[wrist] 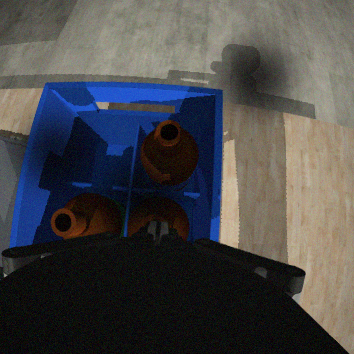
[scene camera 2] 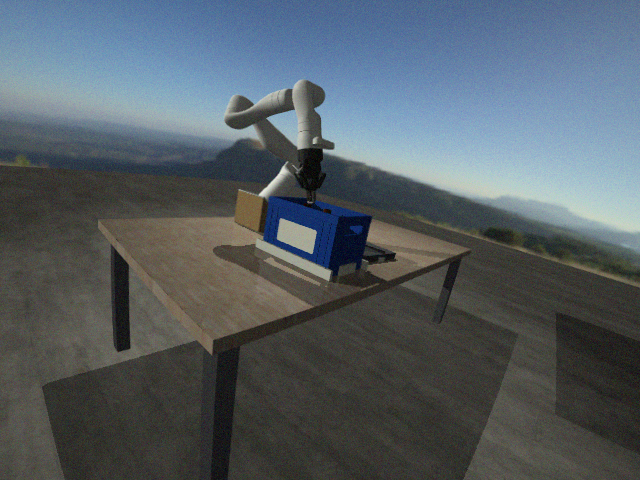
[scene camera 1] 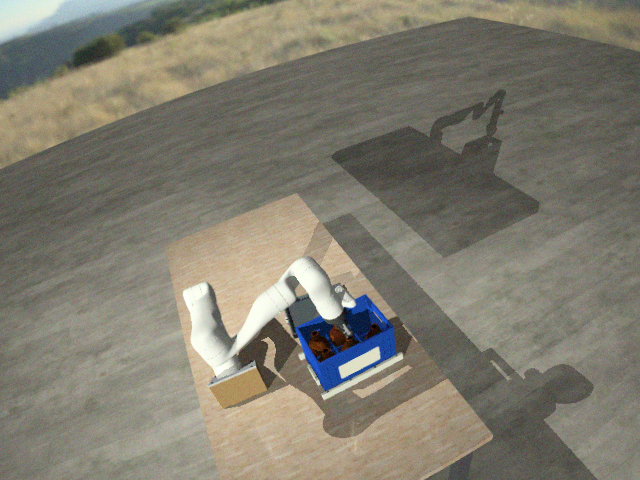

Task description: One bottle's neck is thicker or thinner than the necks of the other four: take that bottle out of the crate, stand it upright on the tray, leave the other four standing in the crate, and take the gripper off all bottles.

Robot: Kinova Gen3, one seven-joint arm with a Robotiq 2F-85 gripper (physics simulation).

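Frame: origin at the arm's base, x ahead, y left, z up, level; millimetres.
Seen in the pictures: gripper, fingertip midpoint: (wrist: pixel 157 233) (scene camera 2: pixel 311 203) (scene camera 1: pixel 348 335); arm's base, link origin: (scene camera 2: pixel 261 208) (scene camera 1: pixel 230 372).
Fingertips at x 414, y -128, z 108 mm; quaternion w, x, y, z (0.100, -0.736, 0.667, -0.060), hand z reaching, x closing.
Pixels of each thing's top centre, then the offset from my fingertips to it. "pt": a spot on its surface instead. Level surfaces: height alone.
- blue crate, top centre: (wrist: pixel 105 225) (scene camera 2: pixel 320 205) (scene camera 1: pixel 343 327) 2 mm back, 44 mm left, 7 mm down
- third bottle, top centre: (wrist: pixel 153 228) (scene camera 1: pixel 349 337) 2 mm ahead, 5 mm left, 19 mm down
- white base plate, surface spot: (scene camera 2: pixel 289 258) (scene camera 1: pixel 364 376) pt 9 mm ahead, 59 mm right, 168 mm down
- wooden table, surface height: 182 mm down
A blue crate (scene camera 1: pixel 330 374) (scene camera 2: pixel 341 242) (wrist: pixel 35 140) holds brown bottles. In the wrist view one bottle (wrist: pixel 169 151) stands in a far cell. Another bottle (wrist: pixel 84 218) is in the near left cell, its neck tilted left. A third bottle (wrist: pixel 158 210) sits right under my fingertips, its neck hidden. My gripper (scene camera 1: pixel 345 330) (scene camera 2: pixel 311 198) (wrist: pixel 157 233) is shut, with its fingertips pressed together at the crate's top, above that third bottle. The dark grey tray (scene camera 1: pixel 299 310) (scene camera 2: pixel 379 252) (wrist: pixel 7 168) lies on the table just behind the crate, empty where it shows.
The crate stands on a white base plate (scene camera 1: pixel 361 379) (scene camera 2: pixel 289 258) on a wooden table (scene camera 1: pixel 248 248) (scene camera 2: pixel 207 278). The arm's tan base box (scene camera 1: pixel 237 385) (scene camera 2: pixel 250 209) sits left of the crate. Blue dividers split the crate into cells.
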